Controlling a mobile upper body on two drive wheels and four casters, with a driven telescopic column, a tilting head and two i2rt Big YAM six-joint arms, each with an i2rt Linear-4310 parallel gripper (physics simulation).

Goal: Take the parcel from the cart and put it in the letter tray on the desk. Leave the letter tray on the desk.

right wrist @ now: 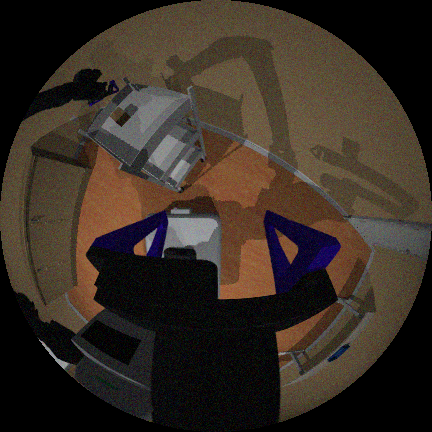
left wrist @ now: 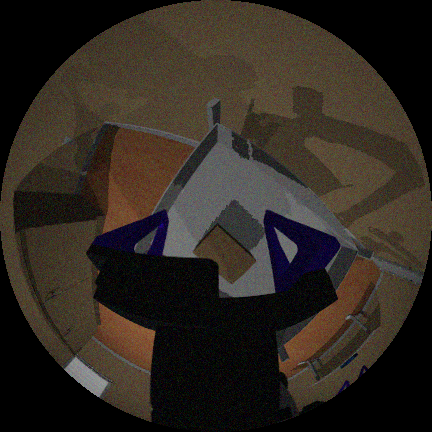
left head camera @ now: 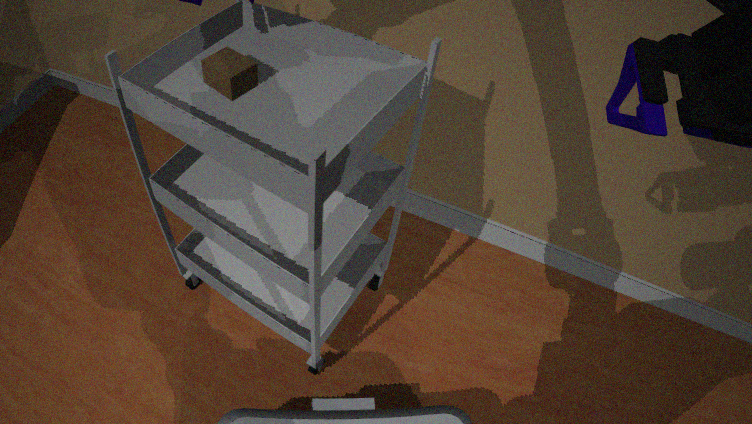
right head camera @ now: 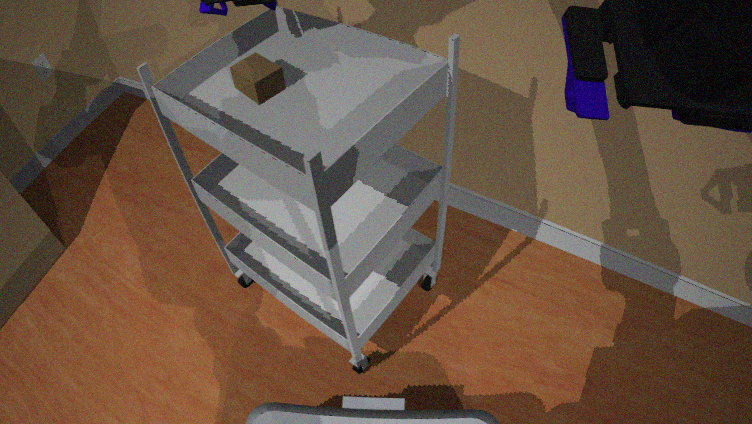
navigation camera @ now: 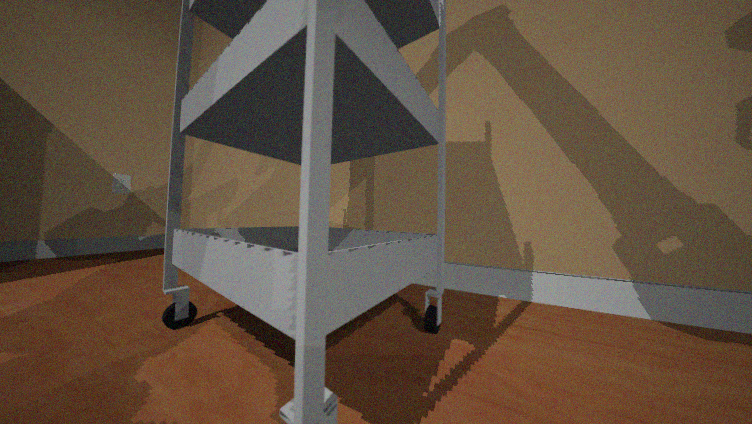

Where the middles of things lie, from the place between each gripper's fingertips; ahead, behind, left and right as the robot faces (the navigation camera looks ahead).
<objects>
My left gripper is now 110 mm above the brown parcel (left head camera: 232, 74), 70 mm past it and 10 mm to the left of it.
Now: right hand 42 cm short of the brown parcel, 44 cm to the right of it and 28 cm above it.
</objects>
